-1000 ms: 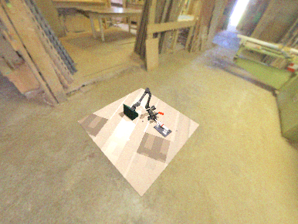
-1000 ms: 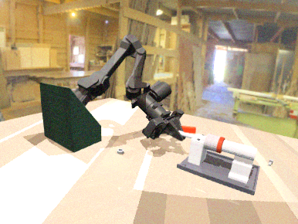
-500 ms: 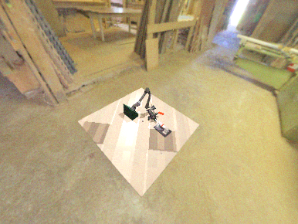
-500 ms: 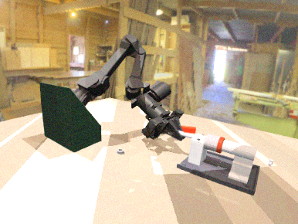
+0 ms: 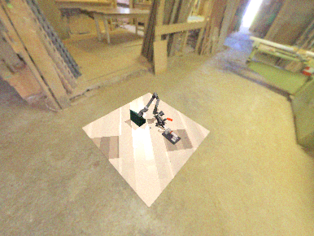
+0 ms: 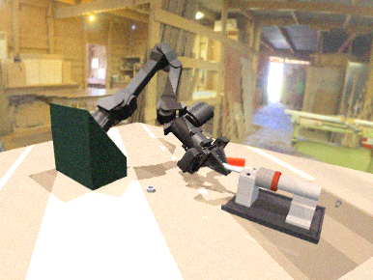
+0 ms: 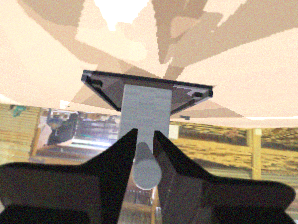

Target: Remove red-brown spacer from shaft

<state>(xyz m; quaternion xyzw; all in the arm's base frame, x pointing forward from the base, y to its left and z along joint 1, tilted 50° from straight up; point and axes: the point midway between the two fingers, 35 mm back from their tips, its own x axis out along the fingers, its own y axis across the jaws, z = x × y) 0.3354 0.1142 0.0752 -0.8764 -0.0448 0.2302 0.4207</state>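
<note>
My gripper tip is 40 mm short of the thin shaft and 20 mm below it. Round my gripper tip: red-brown spacer 120 mm ahead, 10 mm to the right, 20 mm above.
</note>
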